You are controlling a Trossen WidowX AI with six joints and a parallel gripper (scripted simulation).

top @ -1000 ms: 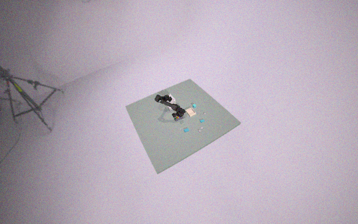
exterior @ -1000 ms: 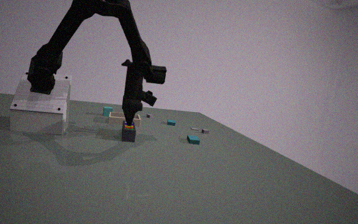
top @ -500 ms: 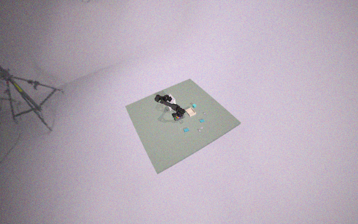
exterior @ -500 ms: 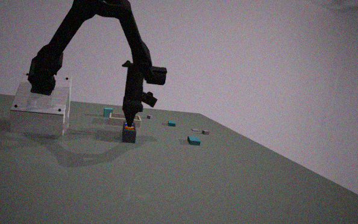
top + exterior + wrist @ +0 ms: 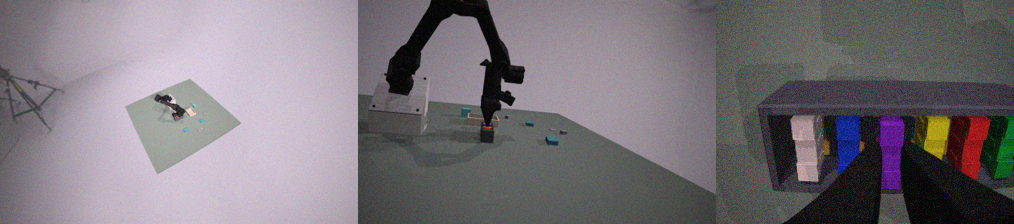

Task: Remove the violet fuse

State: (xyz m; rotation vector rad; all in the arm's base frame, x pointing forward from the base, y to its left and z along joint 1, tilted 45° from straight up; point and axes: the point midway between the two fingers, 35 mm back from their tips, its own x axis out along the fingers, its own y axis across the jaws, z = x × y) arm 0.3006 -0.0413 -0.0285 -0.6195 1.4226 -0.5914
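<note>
The blue fuse lies 20 mm to the left of my gripper tip and 10 mm below it. Round my gripper tip: white fuse: 30 mm to the left, 10 mm below; then violet fuse: 10 mm below; then yellow fuse: 20 mm to the right, 10 mm below.
</note>
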